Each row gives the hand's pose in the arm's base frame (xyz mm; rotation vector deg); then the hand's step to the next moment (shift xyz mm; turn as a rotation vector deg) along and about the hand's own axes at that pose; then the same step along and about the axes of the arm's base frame.
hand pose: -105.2 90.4 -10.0 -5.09 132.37 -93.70
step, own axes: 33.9 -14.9 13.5 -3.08 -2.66 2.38
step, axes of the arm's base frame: -30.3 -25.1 2.6 3.27 -2.39 2.41
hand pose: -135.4 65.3 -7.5 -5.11 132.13 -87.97
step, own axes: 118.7 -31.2 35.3 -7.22 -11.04 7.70
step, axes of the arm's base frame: -103.2 -73.6 -15.4 7.66 -9.42 9.27
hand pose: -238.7 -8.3 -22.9 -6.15 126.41 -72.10
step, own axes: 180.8 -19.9 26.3 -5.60 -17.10 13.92
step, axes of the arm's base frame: -139.0 -93.5 -75.5 8.32 -18.04 11.08
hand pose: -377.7 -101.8 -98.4 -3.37 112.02 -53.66
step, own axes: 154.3 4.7 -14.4 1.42 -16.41 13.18
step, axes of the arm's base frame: -96.2 -49.2 -111.2 4.03 -19.89 5.74
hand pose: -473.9 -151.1 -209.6 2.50 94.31 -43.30
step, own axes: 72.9 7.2 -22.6 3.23 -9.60 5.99
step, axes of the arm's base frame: -33.9 -10.8 -67.9 0.29 -11.70 1.25
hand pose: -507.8 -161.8 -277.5 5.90 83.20 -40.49
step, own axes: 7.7 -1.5 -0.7 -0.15 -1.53 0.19
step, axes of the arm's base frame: -1.7 -3.8 -6.7 -0.59 -1.25 0.70
